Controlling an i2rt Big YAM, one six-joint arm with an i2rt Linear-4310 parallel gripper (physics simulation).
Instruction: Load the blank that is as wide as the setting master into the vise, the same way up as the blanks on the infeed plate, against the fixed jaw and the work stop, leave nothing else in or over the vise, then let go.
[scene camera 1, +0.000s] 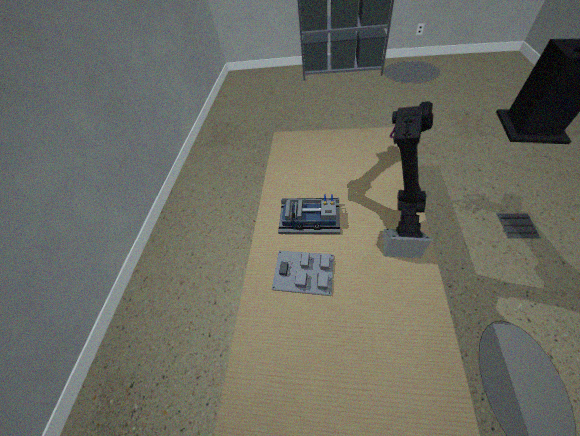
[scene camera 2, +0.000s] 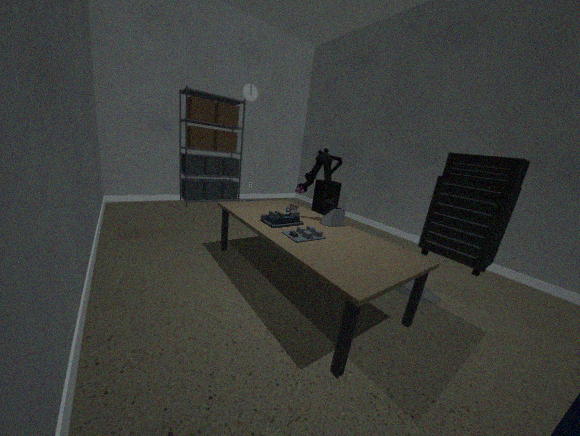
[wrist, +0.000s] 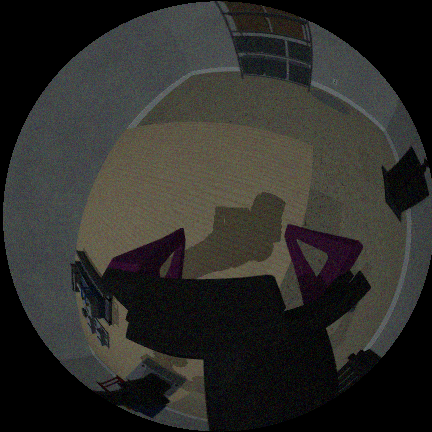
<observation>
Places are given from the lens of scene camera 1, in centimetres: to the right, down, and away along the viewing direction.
infeed plate (scene camera 1: 280, 282): -4, 28, 113
</observation>
